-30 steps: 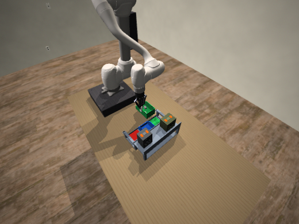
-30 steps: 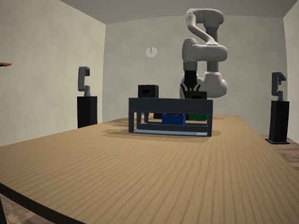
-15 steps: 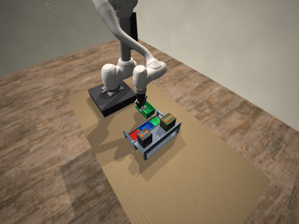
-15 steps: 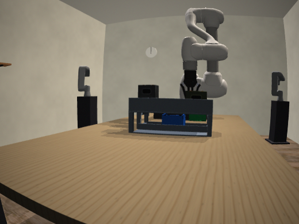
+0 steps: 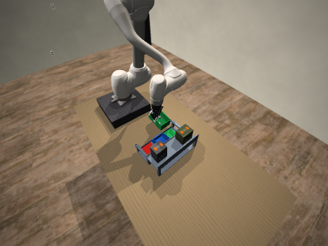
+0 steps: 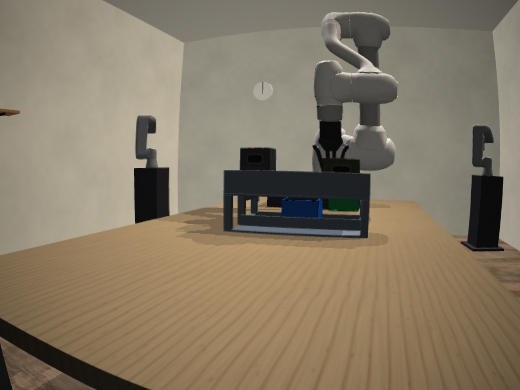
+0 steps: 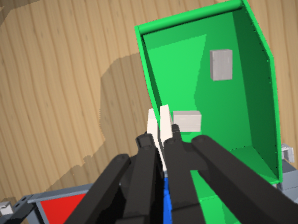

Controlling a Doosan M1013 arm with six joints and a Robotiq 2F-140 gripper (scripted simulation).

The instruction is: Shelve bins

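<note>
The green bin lies 5 cm to the left of my hand, 4 cm below it and 1 cm behind it. The rest, counted from my hand: blue bin (18 cm ahead, 8 cm to the right, 8 cm below); then olive box (28 cm ahead, 3 cm to the left, 3 cm above); then black box (26 cm ahead, 20 cm to the right, 4 cm above).
</note>
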